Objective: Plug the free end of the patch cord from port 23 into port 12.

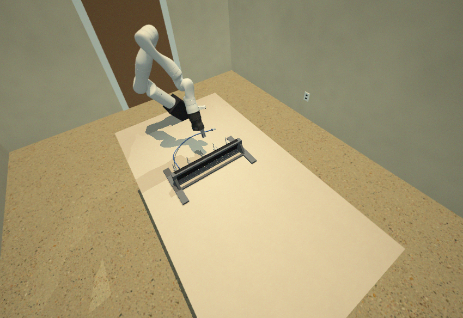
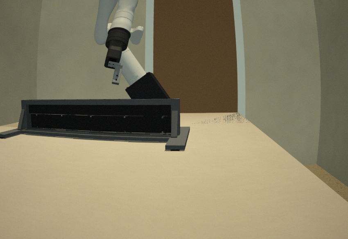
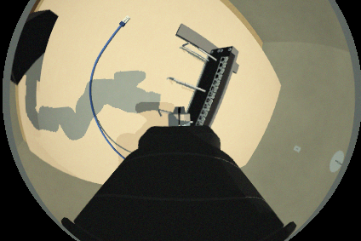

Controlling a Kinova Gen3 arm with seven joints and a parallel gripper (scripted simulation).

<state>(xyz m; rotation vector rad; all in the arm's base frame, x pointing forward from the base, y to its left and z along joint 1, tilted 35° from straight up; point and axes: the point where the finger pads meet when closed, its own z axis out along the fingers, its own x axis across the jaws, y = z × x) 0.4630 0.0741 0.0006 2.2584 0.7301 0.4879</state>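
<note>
Now: the plug 170 mm behind my hand, 150 mm to the left of it and 150 mm below it.
</note>
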